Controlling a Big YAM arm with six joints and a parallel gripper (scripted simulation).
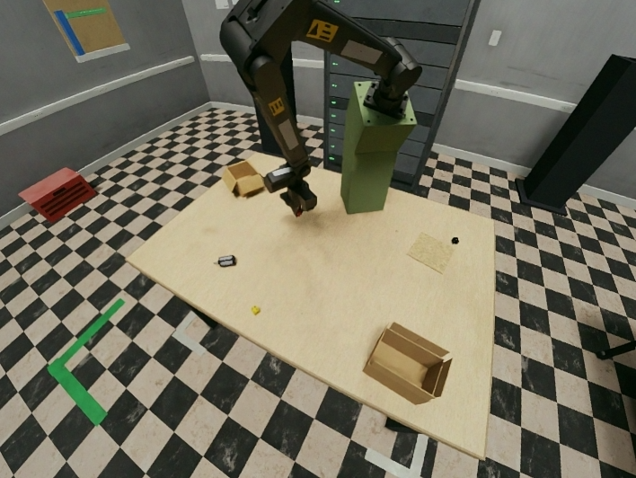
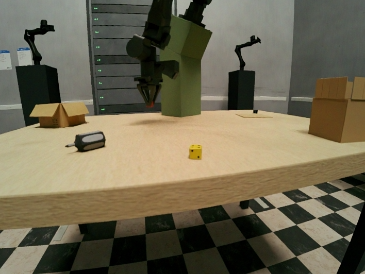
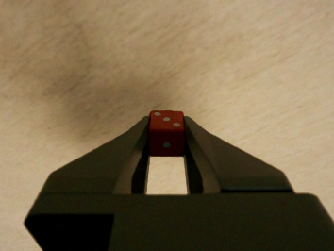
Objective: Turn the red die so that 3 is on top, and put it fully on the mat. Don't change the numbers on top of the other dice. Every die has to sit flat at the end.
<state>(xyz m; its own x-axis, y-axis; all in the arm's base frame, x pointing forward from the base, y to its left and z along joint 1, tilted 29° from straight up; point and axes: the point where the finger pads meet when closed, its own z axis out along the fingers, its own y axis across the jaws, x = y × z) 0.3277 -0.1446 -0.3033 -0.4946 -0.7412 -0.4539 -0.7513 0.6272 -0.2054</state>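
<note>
Now: the tan mat 510 mm to the left of my hand, 80 mm behind it and 70 mm below it. The rest, counted from my hand: black-handled tool 270 mm ahead, 160 mm to the right, 60 mm below; yellow die 380 mm ahead, 70 mm below, 40 mm to the left; red die right at my hand.
</note>
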